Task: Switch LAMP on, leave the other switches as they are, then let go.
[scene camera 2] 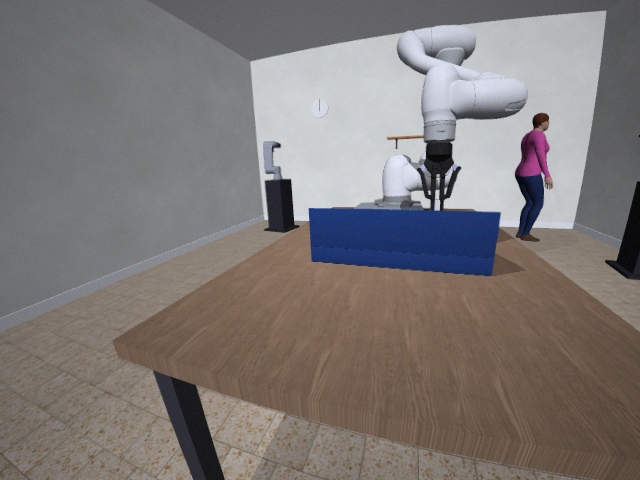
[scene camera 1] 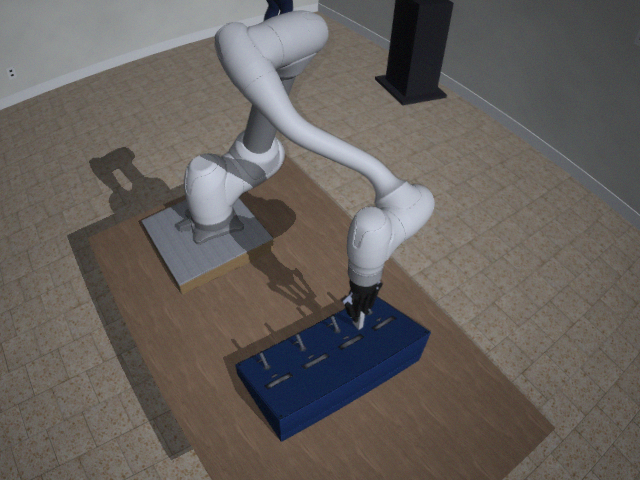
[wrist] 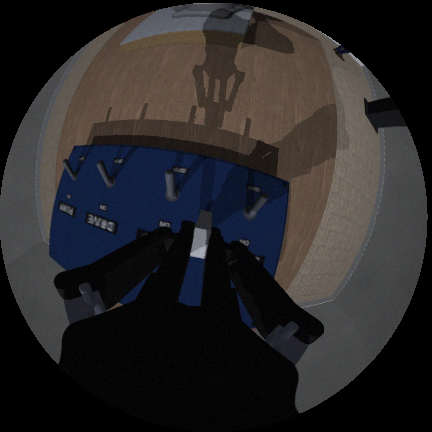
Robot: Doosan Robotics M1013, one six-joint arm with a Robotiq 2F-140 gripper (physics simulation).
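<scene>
My gripper point(scene camera 2: 436, 221) is in my sight, and I see the same gripper point(scene camera 1: 357, 325) in scene camera 1, while the wrist view has my gripper point(wrist: 204, 220) as well. There is also a blue switch panel point(scene camera 1: 300, 386), and I can see the panel point(scene camera 2: 464, 242) from scene camera 2 too.
</scene>
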